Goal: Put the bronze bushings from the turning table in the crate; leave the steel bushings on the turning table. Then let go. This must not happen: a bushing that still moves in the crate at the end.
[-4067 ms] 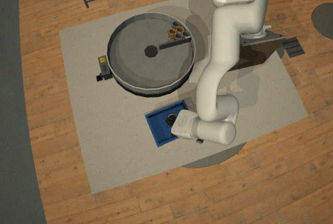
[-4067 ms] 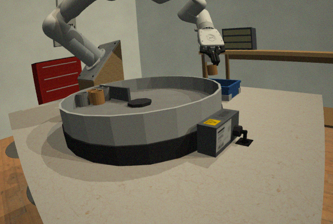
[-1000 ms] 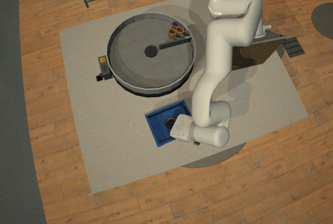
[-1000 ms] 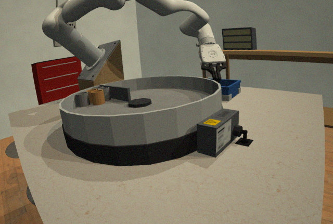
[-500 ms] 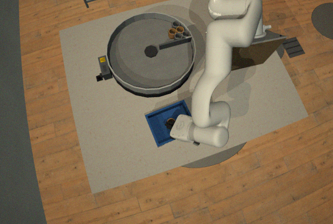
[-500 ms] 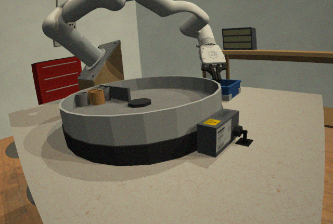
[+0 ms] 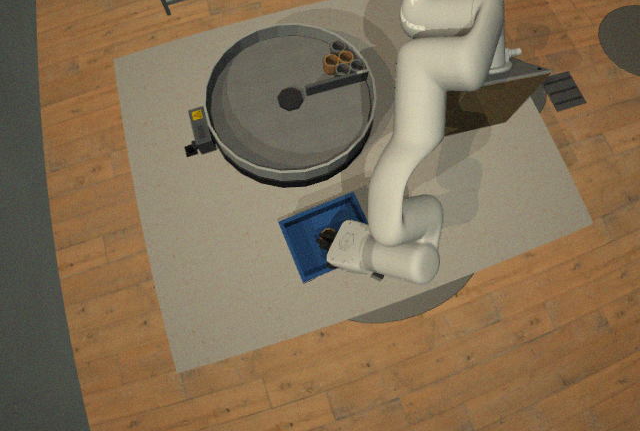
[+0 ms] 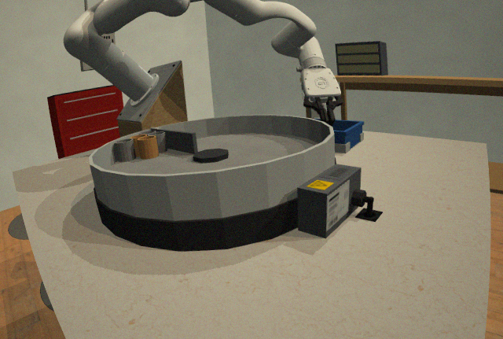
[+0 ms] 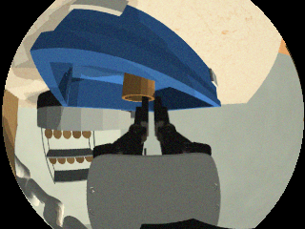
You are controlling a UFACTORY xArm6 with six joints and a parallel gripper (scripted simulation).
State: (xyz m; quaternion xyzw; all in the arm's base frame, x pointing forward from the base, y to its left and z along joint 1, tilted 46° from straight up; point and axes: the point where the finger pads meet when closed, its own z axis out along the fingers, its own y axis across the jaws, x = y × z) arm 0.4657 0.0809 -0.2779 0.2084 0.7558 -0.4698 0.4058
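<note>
Right now my hand is 4 cm above the blue crate, 1 cm to the left of it and 1 cm past it. From my hand the other things lie so: turning table (37 cm to the right, 2 cm behind, 1 cm below).
</note>
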